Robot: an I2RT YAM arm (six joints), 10 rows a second.
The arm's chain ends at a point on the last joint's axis. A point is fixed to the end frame.
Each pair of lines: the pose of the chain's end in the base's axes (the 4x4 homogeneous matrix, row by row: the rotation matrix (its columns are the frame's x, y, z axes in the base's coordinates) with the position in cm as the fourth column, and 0 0 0 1 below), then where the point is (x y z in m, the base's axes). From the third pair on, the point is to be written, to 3 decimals.
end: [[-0.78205 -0.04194 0.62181 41.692], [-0.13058 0.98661 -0.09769 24.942], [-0.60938 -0.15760 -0.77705 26.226], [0 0 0 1]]
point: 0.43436 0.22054 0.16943
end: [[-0.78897 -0.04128 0.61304 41.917], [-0.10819 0.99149 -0.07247 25.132], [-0.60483 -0.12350 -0.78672 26.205], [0 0 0 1]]
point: 0.43553 0.22557 0.16811
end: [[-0.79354 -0.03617 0.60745 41.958], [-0.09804 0.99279 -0.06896 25.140], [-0.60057 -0.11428 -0.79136 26.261], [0 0 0 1]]
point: 0.435 0.226 0.168
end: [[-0.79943 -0.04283 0.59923 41.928], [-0.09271 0.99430 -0.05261 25.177], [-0.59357 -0.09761 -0.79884 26.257], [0 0 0 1]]
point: 0.434 0.228 0.168
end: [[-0.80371 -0.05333 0.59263 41.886], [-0.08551 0.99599 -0.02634 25.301], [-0.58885 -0.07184 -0.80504 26.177], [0 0 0 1]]
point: 0.433 0.232 0.166
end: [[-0.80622 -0.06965 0.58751 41.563], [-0.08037 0.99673 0.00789 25.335], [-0.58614 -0.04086 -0.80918 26.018], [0 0 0 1]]
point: 0.429 0.236 0.164
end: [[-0.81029 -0.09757 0.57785 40.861], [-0.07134 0.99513 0.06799 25.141], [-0.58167 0.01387 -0.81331 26.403], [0 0 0 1]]
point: 0.422 0.239 0.167
